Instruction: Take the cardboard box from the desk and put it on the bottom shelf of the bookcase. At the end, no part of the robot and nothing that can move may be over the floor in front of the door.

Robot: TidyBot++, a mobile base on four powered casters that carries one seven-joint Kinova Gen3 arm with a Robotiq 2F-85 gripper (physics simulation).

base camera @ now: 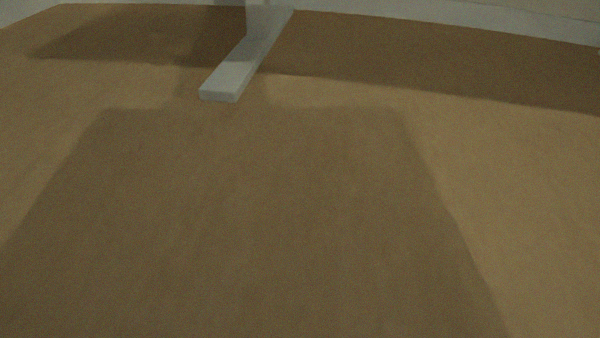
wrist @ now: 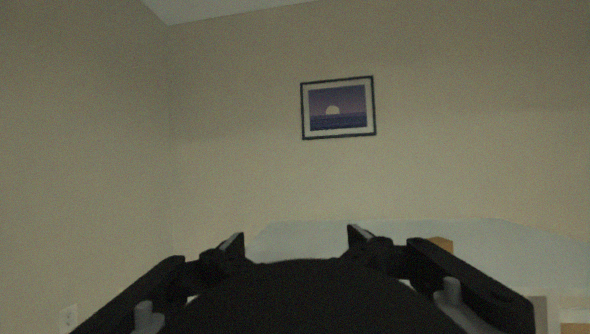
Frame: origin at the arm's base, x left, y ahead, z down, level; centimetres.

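Where they show: gripper, fingertip midpoint: [wrist: 296, 240].
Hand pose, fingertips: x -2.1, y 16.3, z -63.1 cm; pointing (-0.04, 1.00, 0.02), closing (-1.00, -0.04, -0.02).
After its pixels a point has its place.
The cardboard box [wrist: 443, 244] @[x -63.9, y 71.9, z -36.7 cm] shows in part in the wrist view, right of centre. It is on the pale desk top [wrist: 505, 255] @[x -85.9, y 67.7, z -32.3 cm], and its lower part is hidden behind my right finger. My gripper [wrist: 296, 240] @[x -2.1, y 16.3, z -63.2 cm] is open, with no object between the fingertips. It is left of the box in the wrist view and apart from it. In the base view, a pale desk foot [base camera: 227, 80] lies on the floor at the top, with a leg [base camera: 256, 20] @[x 4.3, y 101.0, z 31.8 cm] rising from it. The bookcase and the door do not show in either view.
A framed sunset picture [wrist: 338, 108] @[x -43.9, y 136.5, z -114.9 cm] hangs on the wall [wrist: 240, 150] @[x 33.9, y 153.7, z -88.1 cm] behind the desk. A white outlet [wrist: 68, 318] @[x 109.8, y 98.5, z -0.6 cm] is low on the left wall. A pale baseboard [base camera: 450, 32] runs behind the brown floor [base camera: 525, 200] @[x -39.8, y 40.9, z 39.7 cm] in the base view. Broad shadows lie on the floor.
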